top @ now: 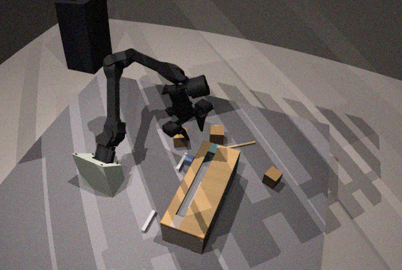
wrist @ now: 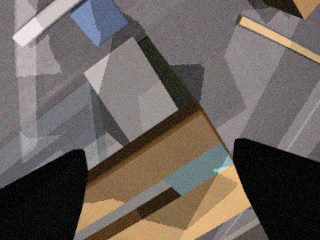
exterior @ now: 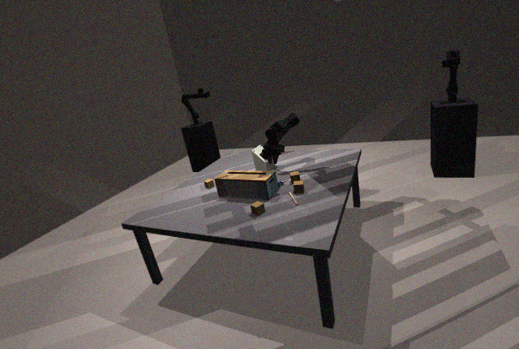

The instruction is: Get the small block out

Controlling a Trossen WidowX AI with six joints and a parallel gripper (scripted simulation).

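The blue block lies 150 mm below my gripper tip and 20 mm behind it. The rest, counted from my gripper tip: thin wooden stick (160 mm to the left, 160 mm below, 140 mm ahead); long tan box (170 mm to the right, 100 mm below, 50 mm ahead).
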